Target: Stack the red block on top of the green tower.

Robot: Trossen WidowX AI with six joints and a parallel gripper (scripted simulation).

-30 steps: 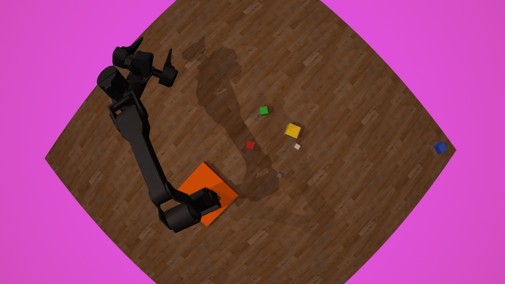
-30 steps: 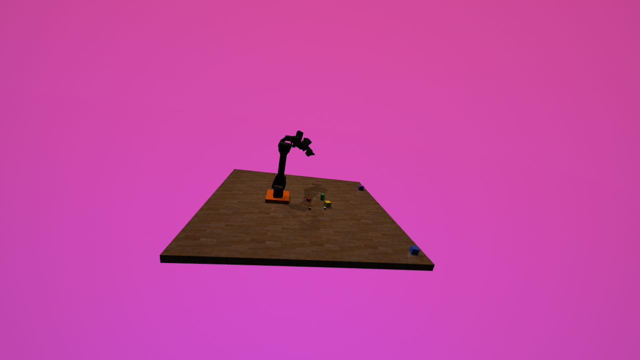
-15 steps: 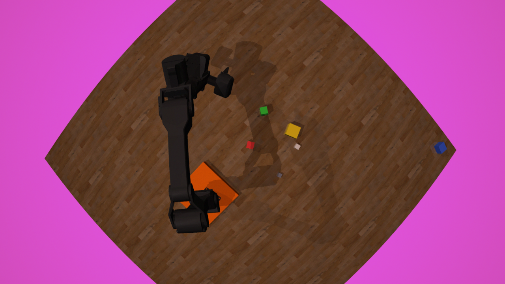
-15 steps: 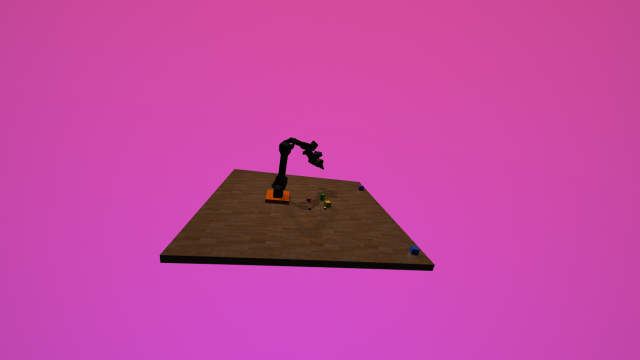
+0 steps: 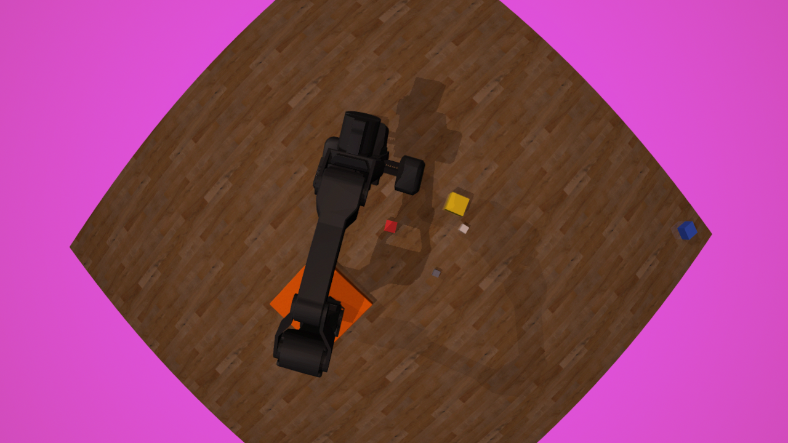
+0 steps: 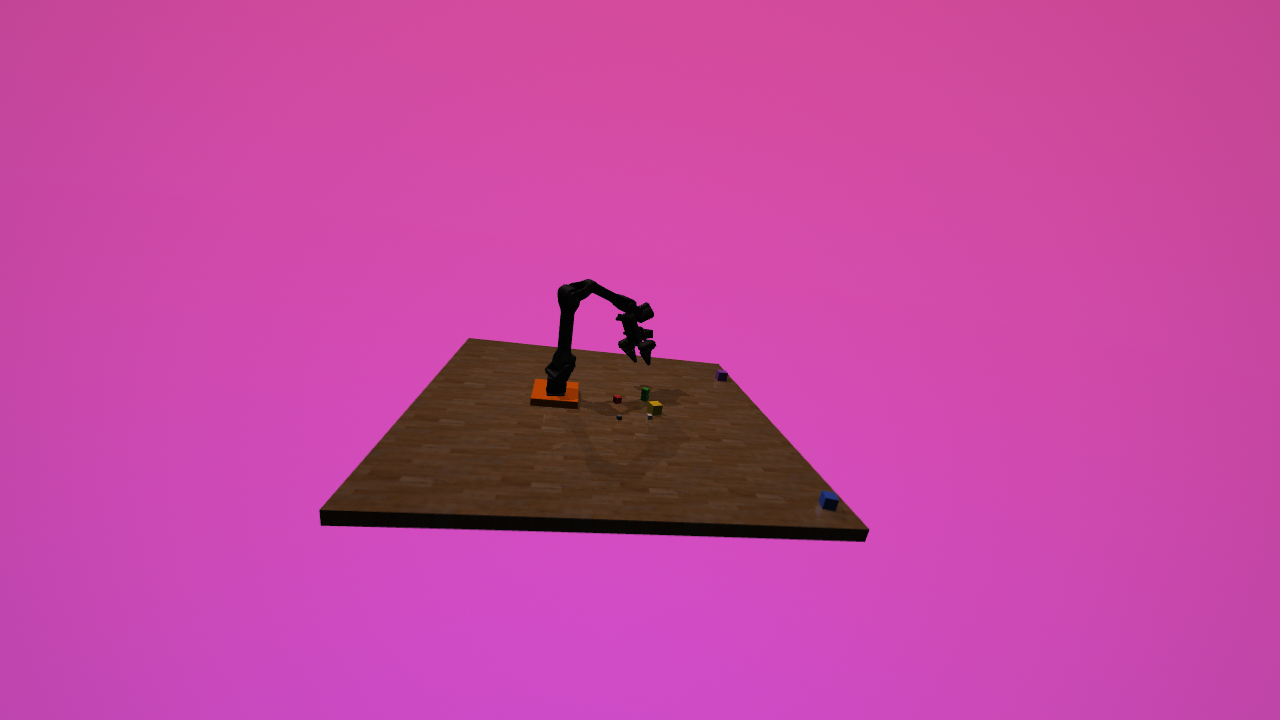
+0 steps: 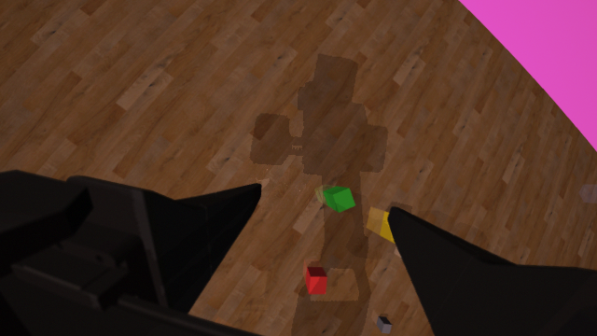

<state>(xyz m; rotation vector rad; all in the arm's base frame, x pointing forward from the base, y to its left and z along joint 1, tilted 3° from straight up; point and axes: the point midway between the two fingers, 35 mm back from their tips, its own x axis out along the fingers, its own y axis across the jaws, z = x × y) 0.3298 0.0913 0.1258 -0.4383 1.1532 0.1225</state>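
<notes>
Right now the red block is 110 mm behind my gripper tip, 90 mm to the right of it and 120 mm below it. From my gripper tip the other things lie so: yellow block 20 mm ahead, 170 mm to the right, 110 mm below; small white block 10 mm behind, 220 mm to the right, 130 mm below; small grey block 130 mm behind, 230 mm to the right, 130 mm below.
</notes>
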